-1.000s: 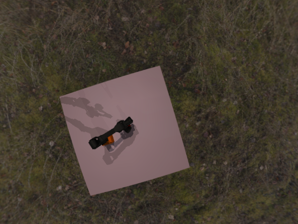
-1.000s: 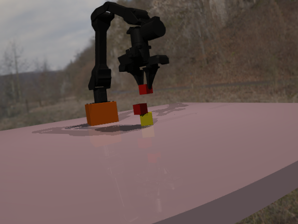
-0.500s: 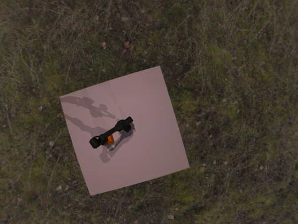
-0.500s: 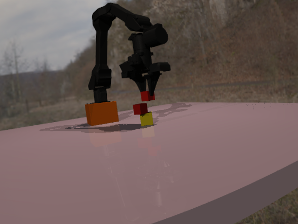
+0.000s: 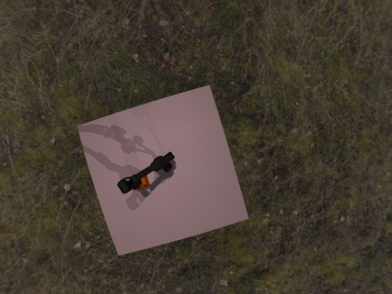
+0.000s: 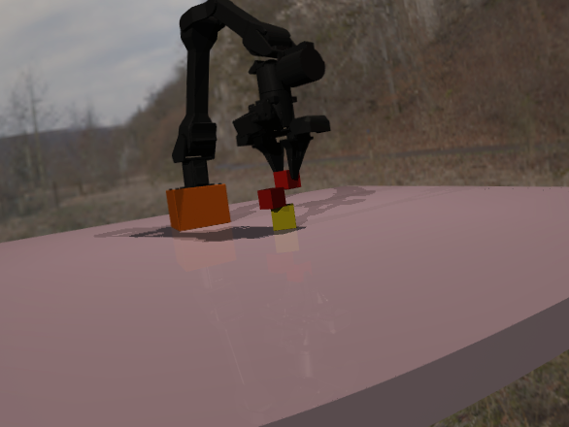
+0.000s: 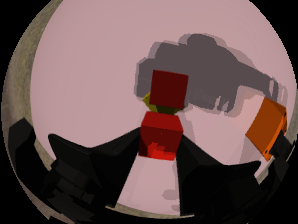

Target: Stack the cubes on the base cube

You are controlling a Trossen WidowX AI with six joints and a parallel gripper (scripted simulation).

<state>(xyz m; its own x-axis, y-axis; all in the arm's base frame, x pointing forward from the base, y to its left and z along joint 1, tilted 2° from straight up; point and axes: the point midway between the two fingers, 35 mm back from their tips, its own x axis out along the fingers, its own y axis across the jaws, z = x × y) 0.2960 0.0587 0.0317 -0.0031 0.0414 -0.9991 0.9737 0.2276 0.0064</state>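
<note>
Right now the red cube is 1 cm ahead of my gripper tip, 4 cm to the right of it and 3 cm below it. Round my gripper tip: yellow cube (2 cm to the right, 6 cm below).
</note>
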